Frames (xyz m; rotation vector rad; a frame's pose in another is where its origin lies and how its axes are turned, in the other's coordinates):
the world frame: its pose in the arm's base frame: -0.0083 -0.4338 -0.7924 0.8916 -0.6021 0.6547
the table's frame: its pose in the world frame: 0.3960 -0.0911 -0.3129 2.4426 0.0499 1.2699
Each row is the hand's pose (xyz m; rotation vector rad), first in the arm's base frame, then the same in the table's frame.
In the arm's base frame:
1: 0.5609 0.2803 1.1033 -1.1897 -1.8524 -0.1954
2: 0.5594 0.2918 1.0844 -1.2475 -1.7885 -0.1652
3: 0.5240 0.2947 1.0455 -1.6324 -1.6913 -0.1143
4: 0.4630 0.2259 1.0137 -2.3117 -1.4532 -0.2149
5: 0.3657 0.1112 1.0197 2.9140 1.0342 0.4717
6: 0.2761 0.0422 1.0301 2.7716 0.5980 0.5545
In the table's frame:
1: 1.5014 -0.9164 0.6185 1.4991 -1.2138 -0.4551
2: 1.4794 -0.9186 0.6201 1.4524 -1.2484 -0.3900
3: 1.4401 -0.9236 0.5854 1.1103 -1.4262 -0.3773
4: 1.4347 -0.8897 0.4944 0.4442 -1.5265 -0.4445
5: 1.4796 -0.8539 0.3553 -0.2290 -1.4278 -0.5219
6: 1.5104 -0.8510 0.2460 -0.6077 -1.3192 -0.5490

